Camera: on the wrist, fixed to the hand. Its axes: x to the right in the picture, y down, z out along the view.
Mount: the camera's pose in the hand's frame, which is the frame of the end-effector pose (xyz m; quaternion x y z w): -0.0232 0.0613 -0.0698 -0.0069 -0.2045 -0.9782 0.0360
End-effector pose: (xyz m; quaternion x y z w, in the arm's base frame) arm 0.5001 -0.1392 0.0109 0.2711 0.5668 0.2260 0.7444
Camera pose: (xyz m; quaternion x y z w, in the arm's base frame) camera 0.4249 -0.0978 0.0534 -0.5036 0.1318 -0.7716 0.3657
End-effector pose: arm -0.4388 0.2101 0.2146 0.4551 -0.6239 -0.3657 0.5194
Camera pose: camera -0.3808 0.2527 0.2777 -0.5483 -0.3190 0.6186 0.4635
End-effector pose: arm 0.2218 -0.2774 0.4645 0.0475 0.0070 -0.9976 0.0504
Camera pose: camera 0.2575 -0.3348 0.3967 0.2095 -0.0433 0.0949 0.9722
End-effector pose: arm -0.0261 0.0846 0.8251 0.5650 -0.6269 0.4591 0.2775
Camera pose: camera -0.0923 0.1535 0.8186 0.7255 0.4702 -0.3748 0.3348
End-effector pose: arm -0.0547 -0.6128 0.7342 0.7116 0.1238 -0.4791 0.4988
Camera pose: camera 0.0125 -0.5769 0.7922 0.1969 -0.6018 0.6498 0.4205
